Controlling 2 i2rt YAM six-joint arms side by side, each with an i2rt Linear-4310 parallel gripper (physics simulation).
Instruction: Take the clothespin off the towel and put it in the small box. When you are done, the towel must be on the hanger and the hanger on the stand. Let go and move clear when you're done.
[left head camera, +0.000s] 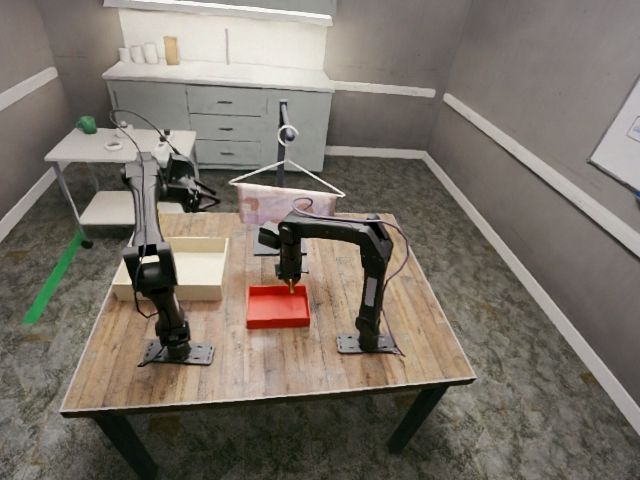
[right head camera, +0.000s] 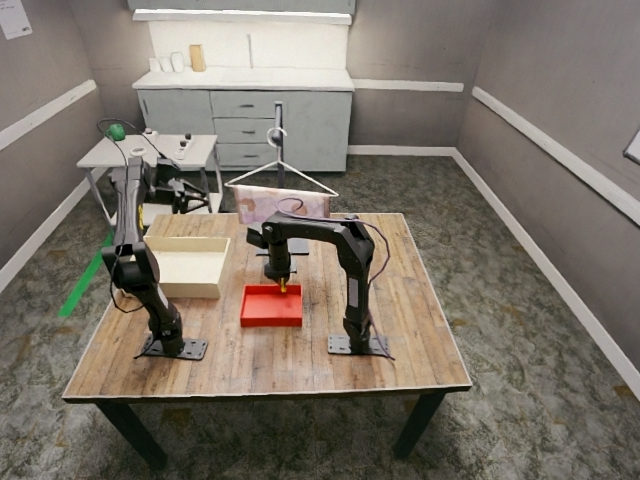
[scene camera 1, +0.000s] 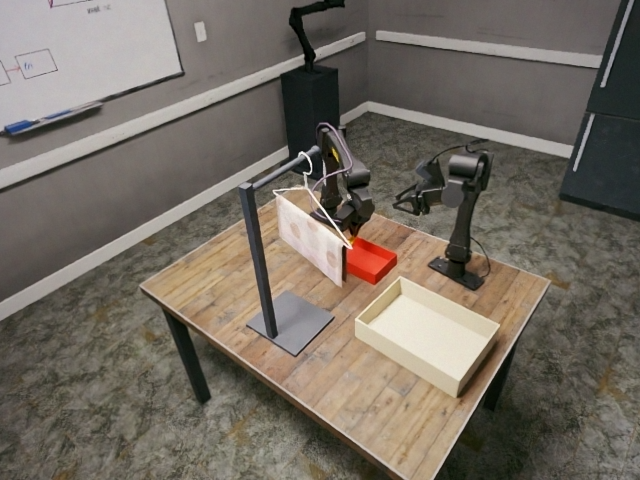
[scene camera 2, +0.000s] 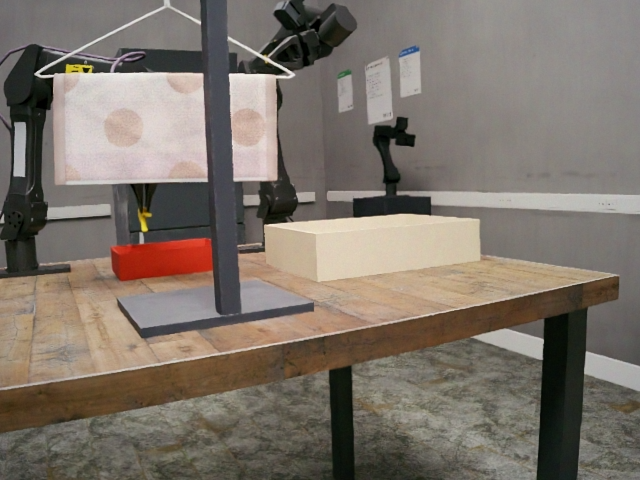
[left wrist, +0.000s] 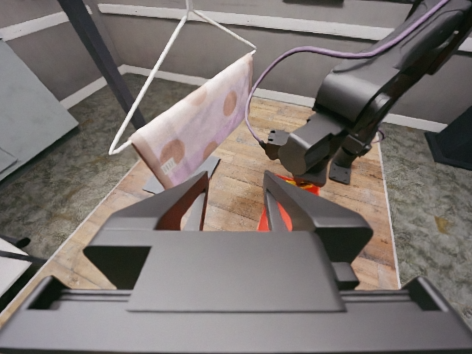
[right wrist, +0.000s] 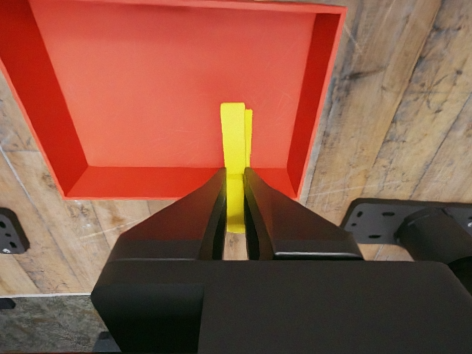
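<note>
The yellow clothespin (right wrist: 234, 140) (scene camera 2: 143, 221) (left head camera: 291, 285) is held in my right gripper (right wrist: 235, 177), which is shut on it and points down over the far side of the small red box (left head camera: 278, 310) (right head camera: 271, 308) (right wrist: 150, 90). The clothespin is above the box floor. The spotted towel (scene camera 1: 310, 237) (scene camera 2: 129, 129) (left wrist: 200, 120) hangs folded over the white hanger (scene camera 1: 333, 222) (scene camera 2: 113, 32) (left wrist: 155, 70). The hanger's hook is on the arm of the dark stand (scene camera 1: 256, 258) (scene camera 2: 221, 155). My left gripper (left wrist: 235, 177) (left head camera: 218, 195) is partly open, empty, and held high at the left in the head views.
A large cream box (left head camera: 199, 266) (scene camera 1: 431, 335) (scene camera 2: 372, 248) stands on the wooden table (left head camera: 289, 361) at the left in the head views. The stand's base plate (scene camera 1: 294, 322) (scene camera 2: 268, 299) lies behind the red box. A white cart (left head camera: 77, 149) is beyond the table's left edge.
</note>
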